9 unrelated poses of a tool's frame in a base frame.
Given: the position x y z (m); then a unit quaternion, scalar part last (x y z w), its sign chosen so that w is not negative.
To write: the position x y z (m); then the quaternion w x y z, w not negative. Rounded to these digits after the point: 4 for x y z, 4 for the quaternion.
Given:
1: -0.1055 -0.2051 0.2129 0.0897 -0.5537 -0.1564 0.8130
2: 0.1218 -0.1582 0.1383 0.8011 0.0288 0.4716 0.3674
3: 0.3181 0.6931 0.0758 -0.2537 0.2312 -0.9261 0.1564
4: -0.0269 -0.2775 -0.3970 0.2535 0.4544 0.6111 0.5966
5: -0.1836 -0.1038 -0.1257 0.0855 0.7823 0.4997 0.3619
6: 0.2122 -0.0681 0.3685 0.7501 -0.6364 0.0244 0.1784
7: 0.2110 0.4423 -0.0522 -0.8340 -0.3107 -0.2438 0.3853
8: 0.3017 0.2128 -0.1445 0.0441 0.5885 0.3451 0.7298
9: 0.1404 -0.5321 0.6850 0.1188 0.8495 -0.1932 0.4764
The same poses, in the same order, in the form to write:
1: -0.1055 -0.2051 0.2129 0.8130 0.0897 -0.5537 -0.1564
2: 0.1218 -0.1582 0.1383 0.3674 0.8011 0.0288 0.4716
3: 0.3181 0.6931 0.0758 0.1564 -0.2537 0.2312 -0.9261
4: -0.0269 -0.2775 -0.3970 0.5966 0.2535 0.4544 0.6111
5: -0.1836 -0.1038 -0.1257 0.3619 0.0855 0.7823 0.4997
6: 0.2122 -0.0681 0.3685 0.1784 0.7501 -0.6364 0.0244
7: 0.2110 0.4423 -0.0522 0.3853 -0.8340 -0.3107 -0.2438
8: 0.3017 0.2128 -0.1445 0.7298 0.0441 0.5885 0.3451
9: 0.1404 -0.5321 0.6850 0.4764 0.1188 0.8495 -0.1932
